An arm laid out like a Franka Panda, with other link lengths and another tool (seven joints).
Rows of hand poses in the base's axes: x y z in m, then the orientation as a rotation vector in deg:
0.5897 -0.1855 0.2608 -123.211 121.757 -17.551
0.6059 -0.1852 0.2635 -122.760 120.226 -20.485
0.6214 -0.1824 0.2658 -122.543 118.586 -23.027
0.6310 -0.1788 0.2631 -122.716 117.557 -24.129
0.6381 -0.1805 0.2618 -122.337 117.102 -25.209
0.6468 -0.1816 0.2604 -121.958 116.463 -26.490
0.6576 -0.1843 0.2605 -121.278 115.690 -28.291
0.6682 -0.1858 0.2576 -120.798 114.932 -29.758
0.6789 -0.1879 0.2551 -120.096 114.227 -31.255
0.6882 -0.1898 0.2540 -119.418 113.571 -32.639
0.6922 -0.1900 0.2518 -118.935 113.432 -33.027
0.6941 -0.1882 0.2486 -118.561 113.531 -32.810
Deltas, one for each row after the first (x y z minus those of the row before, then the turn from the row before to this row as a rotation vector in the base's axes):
0.0162 0.0003 0.0027 -0.713 -2.172 0.511
0.0155 0.0028 0.0023 -0.632 -1.925 0.679
0.0096 0.0036 -0.0027 -0.310 -0.838 0.570
0.0071 -0.0017 -0.0013 -0.226 -0.850 0.048
0.0087 -0.0011 -0.0014 -0.280 -1.014 0.138
0.0108 -0.0027 0.0001 -0.378 -1.440 0.067
0.0106 -0.0015 -0.0029 -0.319 -1.189 0.152
0.0107 -0.0021 -0.0025 -0.250 -1.296 0.041
0.0093 -0.0019 -0.0011 -0.229 -1.213 0.027
0.0040 -0.0002 -0.0022 0.077 -0.486 -0.116
0.0019 0.0018 -0.0032 0.298 -0.089 -0.159

